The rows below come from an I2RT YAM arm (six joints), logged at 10 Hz.
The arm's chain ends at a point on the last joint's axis. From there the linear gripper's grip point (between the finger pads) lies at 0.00 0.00 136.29 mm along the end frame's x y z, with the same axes.
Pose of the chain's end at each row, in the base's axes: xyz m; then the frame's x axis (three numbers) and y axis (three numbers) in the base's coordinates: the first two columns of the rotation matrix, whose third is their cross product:
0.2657, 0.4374, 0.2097, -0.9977, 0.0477, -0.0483, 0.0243, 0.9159, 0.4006
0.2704, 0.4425, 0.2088, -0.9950, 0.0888, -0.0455, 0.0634, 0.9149, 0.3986
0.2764, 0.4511, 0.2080, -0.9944, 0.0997, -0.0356, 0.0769, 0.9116, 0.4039
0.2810, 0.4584, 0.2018, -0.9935, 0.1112, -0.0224, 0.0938, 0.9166, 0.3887
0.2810, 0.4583, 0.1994, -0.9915, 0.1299, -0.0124, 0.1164, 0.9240, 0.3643
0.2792, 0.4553, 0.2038, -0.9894, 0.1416, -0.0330, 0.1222, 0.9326, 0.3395
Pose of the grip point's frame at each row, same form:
0.2743, 0.4917, 0.0850, -0.9977, 0.0477, -0.0483, 0.0243, 0.9159, 0.4006
0.2809, 0.4962, 0.0840, -0.9950, 0.0888, -0.0455, 0.0634, 0.9149, 0.3986
0.2863, 0.5055, 0.0834, -0.9944, 0.0997, -0.0356, 0.0769, 0.9116, 0.4039
0.2897, 0.5107, 0.0763, -0.9935, 0.1112, -0.0224, 0.0938, 0.9166, 0.3887
0.2890, 0.5073, 0.0725, -0.9915, 0.1299, -0.0124, 0.1164, 0.9240, 0.3643
0.2899, 0.5005, 0.0757, -0.9894, 0.1416, -0.0330, 0.1222, 0.9326, 0.3395

